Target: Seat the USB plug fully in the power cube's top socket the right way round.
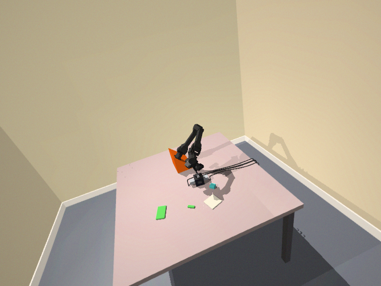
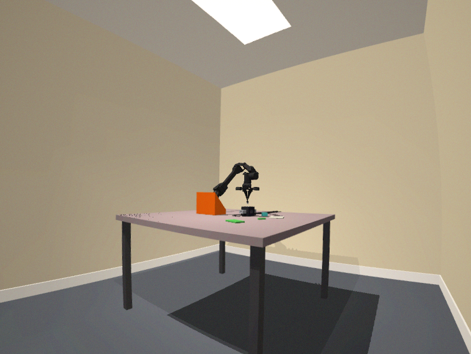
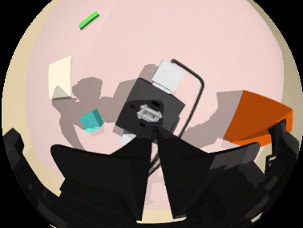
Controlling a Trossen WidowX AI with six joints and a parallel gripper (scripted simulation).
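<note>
The USB plug is 1 cm below my gripper tip. The rest, counted from my gripper tip: green card (16 cm ahead, 37 cm to the right, 13 cm below); then teal cube (11 cm ahead, 9 cm to the left, 12 cm below); then cream pad (25 cm ahead, 3 cm to the left, 13 cm below).
</note>
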